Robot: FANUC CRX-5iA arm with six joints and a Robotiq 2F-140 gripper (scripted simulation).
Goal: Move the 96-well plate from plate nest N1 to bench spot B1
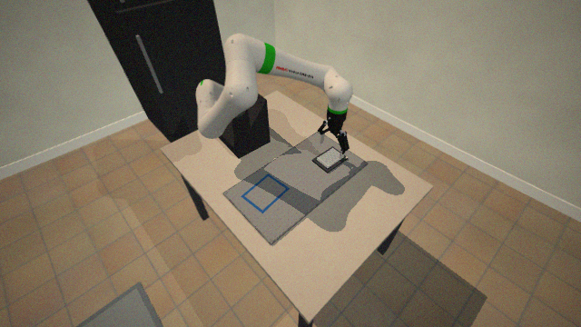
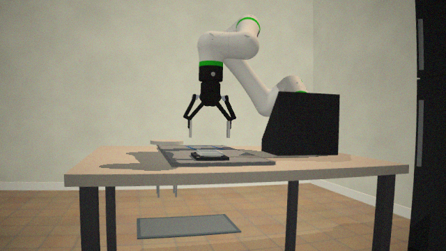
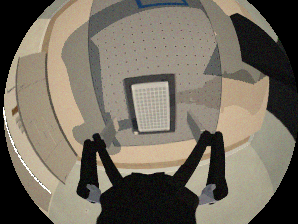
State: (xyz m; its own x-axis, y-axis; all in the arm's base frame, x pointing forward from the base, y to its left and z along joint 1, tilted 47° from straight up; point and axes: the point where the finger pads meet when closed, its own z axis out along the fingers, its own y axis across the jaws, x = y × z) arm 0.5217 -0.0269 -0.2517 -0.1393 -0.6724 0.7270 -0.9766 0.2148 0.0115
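The white 96-well plate lies 70 mm below my hand. Also, from my hand: black plate nest (80 mm below).
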